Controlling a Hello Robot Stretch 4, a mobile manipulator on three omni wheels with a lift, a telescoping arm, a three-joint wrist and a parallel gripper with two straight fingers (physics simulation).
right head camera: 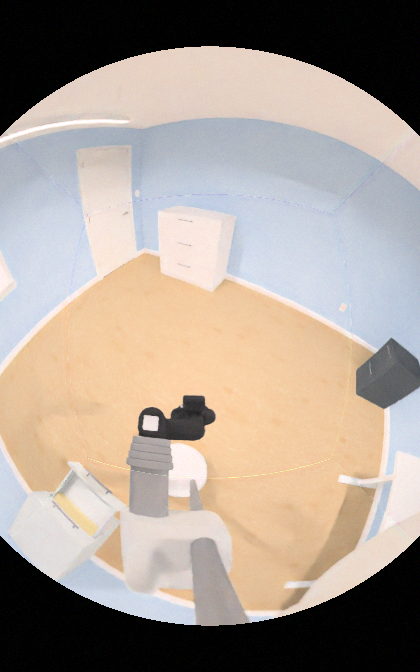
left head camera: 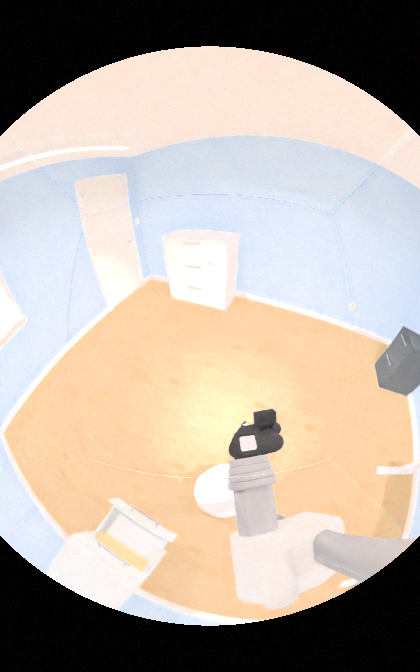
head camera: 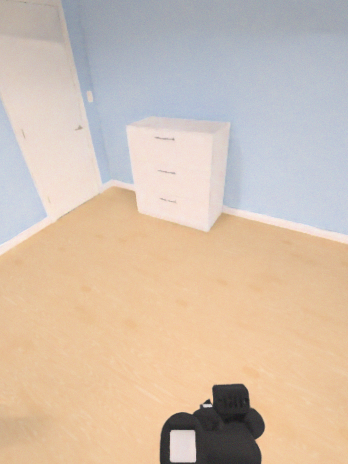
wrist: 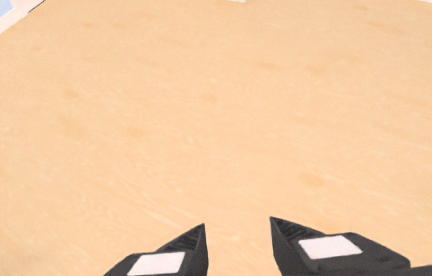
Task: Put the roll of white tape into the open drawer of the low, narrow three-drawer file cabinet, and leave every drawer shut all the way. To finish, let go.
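Pixels of known places: gripper, fingertip midpoint: (left head camera: 249, 422) (wrist: 238, 239); robot's base, link origin: (left head camera: 222, 489).
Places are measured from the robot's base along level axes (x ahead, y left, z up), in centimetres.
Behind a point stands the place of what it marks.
Note:
The low white file cabinet (left head camera: 95, 565) (right head camera: 60, 535) stands at the lower left in both side head views. One drawer (left head camera: 143, 520) @[y 46.5, x -17.3, z 42.9 cm] (right head camera: 97, 486), below a shut top drawer front with a handle, is pulled out. A yellow block (left head camera: 122, 551) @[y 61.3, x -43.2, z 41.3 cm] (right head camera: 75, 515) lies across the back of this drawer. The roll of white tape does not show in any view. My gripper (wrist: 238, 239) @[y -8.5, x 29.4, z 85.7 cm] is open and empty, with floor showing between its fingertips in the wrist view. It is apart from the cabinet, out in front of my arm.
A wide white three-drawer dresser (head camera: 172, 175) @[y 6.7, x 232.8, z 56.3 cm] (left head camera: 200, 270) @[y 2.7, x 230.6, z 54.3 cm] (right head camera: 195, 247) stands against the far wall, drawers shut, near a white door (head camera: 47, 110) @[y 135.5, x 276.0, z 114.8 cm]. A dark two-drawer cabinet (left head camera: 400, 362) @[y -207.4, x 55.8, z 45.5 cm] (right head camera: 387, 375) stands at the right. White furniture (right head camera: 400, 492) with protruding feet is at the right edge.

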